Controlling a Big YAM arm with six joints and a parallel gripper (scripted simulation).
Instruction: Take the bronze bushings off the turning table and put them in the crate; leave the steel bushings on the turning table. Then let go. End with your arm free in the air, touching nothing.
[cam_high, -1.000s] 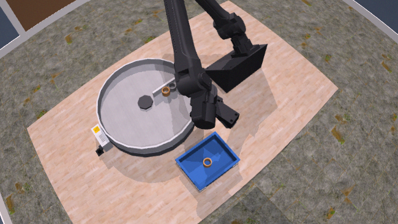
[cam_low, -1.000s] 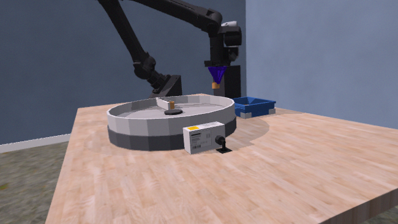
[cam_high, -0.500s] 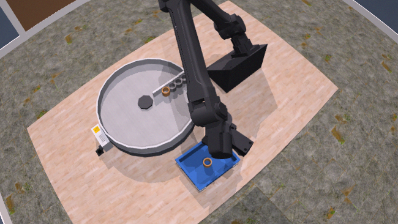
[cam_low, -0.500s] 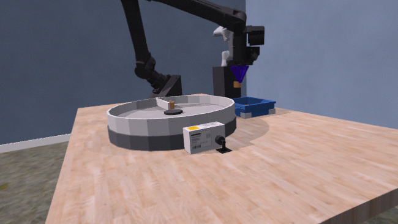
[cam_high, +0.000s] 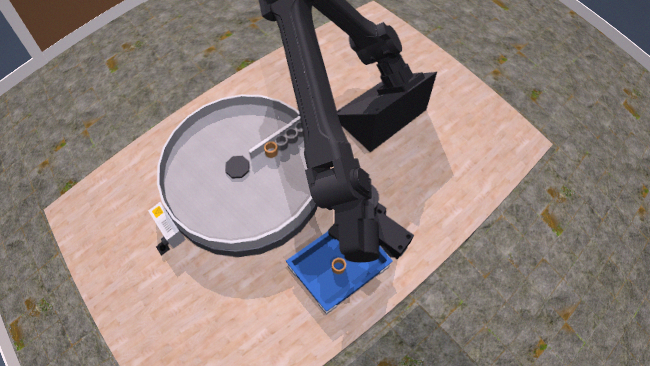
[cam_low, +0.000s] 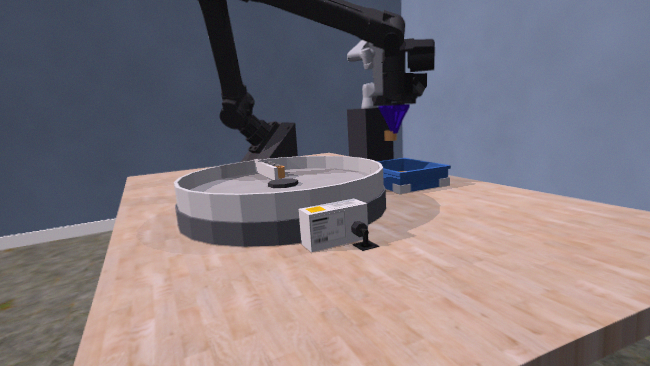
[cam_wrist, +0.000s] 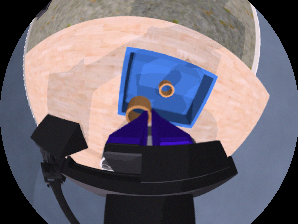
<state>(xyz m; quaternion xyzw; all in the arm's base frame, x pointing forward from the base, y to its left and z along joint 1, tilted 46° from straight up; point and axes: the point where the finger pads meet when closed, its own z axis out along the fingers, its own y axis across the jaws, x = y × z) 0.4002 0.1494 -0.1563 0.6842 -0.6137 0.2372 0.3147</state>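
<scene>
My gripper is now 11 cm above the blue crate and 3 cm short of it. Also, from my hand: grey turning table: 35 cm to the right, 9 cm below, 5 cm ahead.
</scene>
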